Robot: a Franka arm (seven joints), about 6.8 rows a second.
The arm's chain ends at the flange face. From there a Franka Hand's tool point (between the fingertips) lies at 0.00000 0.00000 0.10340 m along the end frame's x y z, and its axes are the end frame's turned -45 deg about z.
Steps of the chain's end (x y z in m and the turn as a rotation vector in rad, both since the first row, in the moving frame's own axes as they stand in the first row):
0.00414, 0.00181, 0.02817, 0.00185, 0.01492, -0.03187
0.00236, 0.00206, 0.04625, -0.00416, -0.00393, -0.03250
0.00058, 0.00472, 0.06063, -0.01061, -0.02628, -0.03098
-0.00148, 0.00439, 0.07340, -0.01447, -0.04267, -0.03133
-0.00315, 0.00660, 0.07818, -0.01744, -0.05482, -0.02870
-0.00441, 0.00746, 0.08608, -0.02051, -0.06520, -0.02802
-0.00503, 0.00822, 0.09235, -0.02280, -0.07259, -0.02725
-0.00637, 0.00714, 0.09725, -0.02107, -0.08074, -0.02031
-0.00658, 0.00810, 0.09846, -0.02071, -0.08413, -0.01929
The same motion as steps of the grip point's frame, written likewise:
0.00289, 0.00514, 0.02816, -0.00924, 0.01186, -0.03187
-0.00038, 0.00315, 0.04625, -0.00016, -0.00572, -0.03250
-0.00564, 0.00264, 0.06059, 0.01108, -0.02609, -0.03098
-0.00836, 0.00006, 0.07330, 0.01994, -0.04040, -0.03133
-0.01221, -0.00022, 0.07801, 0.02643, -0.05110, -0.02870
-0.01470, -0.00102, 0.08584, 0.03160, -0.06061, -0.02802
-0.01639, -0.00129, 0.09205, 0.03521, -0.06745, -0.02725
-0.01703, -0.00374, 0.09689, 0.04219, -0.07199, -0.02031
-0.01808, -0.00348, 0.09807, 0.04484, -0.07413, -0.01929

